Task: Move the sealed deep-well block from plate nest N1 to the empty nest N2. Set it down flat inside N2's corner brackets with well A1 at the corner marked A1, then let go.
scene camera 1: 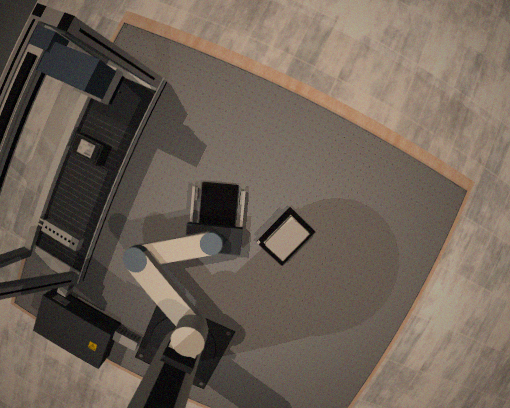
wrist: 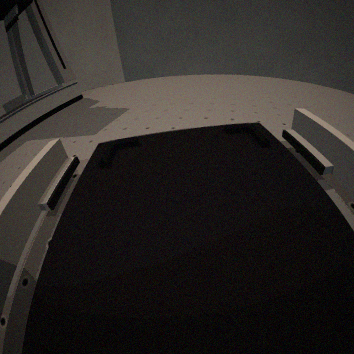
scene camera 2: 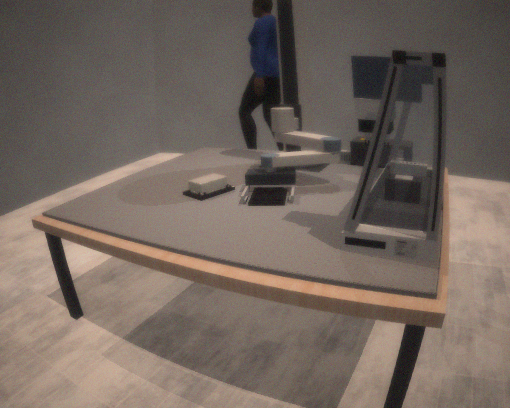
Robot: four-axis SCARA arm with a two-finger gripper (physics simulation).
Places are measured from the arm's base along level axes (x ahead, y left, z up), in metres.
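Pixels of known places: gripper, fingertip midpoint: (scene camera 1: 219,188) (wrist: 179,129) (scene camera 2: 267,198).
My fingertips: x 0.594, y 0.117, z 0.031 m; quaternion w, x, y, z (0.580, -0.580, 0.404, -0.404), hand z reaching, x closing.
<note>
Ahead of a thing's pixels: the offset from my fingertips to its top centre. "spot": to the spot under its first point.
The pale sealed block {0.049 m back, 0.270 m right, 0.035 m up} (scene camera 1: 287,238) (scene camera 2: 207,183) sits in a black plate nest {spot: 0.040 m back, 0.229 m right, 0.001 m down} (scene camera 1: 275,228) (scene camera 2: 220,192), apart from my gripper. Another black nest {0.060 m back, 0.024 m right, 0.000 m up} (scene camera 1: 220,212) (scene camera 2: 268,198) (wrist: 190,225) is empty; two of its corner brackets show at its far edge in the wrist view. My gripper (scene camera 1: 218,202) (scene camera 2: 267,194) (wrist: 179,129) is open and empty, low over this empty nest, with one finger beyond each side. I cannot read N1 or N2 on either nest. The A1 mark of the empty nest does not show; its near part is hidden in the wrist view.
A framed machine (scene camera 1: 122,165) (scene camera 2: 352,200) with a dark ribbed bed stands on the table, on the left in scene camera 1. A dark box {spot: 0.679 m back, 0.268 m left, 0.097 m up} (scene camera 1: 75,327) with a yellow label is near the arm's base. A person (scene camera 2: 264,47) in blue stands behind the table.
</note>
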